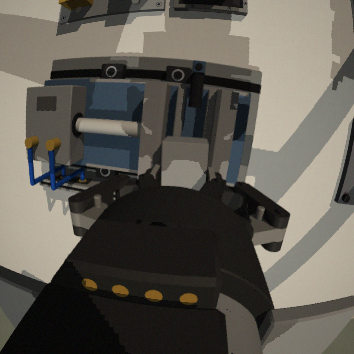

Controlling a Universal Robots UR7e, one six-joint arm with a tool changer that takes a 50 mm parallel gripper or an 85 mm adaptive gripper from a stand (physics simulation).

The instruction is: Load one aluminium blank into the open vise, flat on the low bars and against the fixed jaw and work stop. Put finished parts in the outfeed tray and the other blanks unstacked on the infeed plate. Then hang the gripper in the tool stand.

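Places are measured from the arm's base along level axes (x down, y left, z ahead), in centimetres.
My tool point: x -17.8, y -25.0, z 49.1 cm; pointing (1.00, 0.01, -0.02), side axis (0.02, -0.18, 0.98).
Behind a point stands the place of what it marks.
The vise stands under the gripper, with its movable jaw point(152, 110) left of the opening and the fixed jaw point(222, 115) @[x 1.8, y -19.8, z 53.0 cm] to the right. The dark work stop point(196, 90) @[x 1.8, y -17.1, z 50.9 cm] reaches down over the opening from the rear rail. A grey aluminium blank point(184, 155) @[x -0.2, y -22.7, z 49.1 cm] shows between the fingertips and covers the front part of the opening. My gripper point(184, 175) appears shut on this blank, one finger at each side. The blank's underside and its height over the low bars are hidden. The tool stand cannot be made out.
The vise's grey drive block point(52, 120) @[x 1.8, y -17.2, z 34.9 cm] and pale rod point(107, 127) @[x 2.8, y -19.4, z 41.2 cm] are at the left, with blue hoses point(52, 170) @[x 0.5, y -22.7, z 34.4 cm] at the front. Two partly visible fixtures, a grey plate point(115, 11) @[x 10.6, y -2.5, z 41.3 cm] and a dark tray point(209, 7) @[x 10.2, y -4.9, z 54.3 cm], lie behind. A dark-edged panel point(347, 170) @[x 10.2, y -29.8, z 73.9 cm] shows at the right edge.
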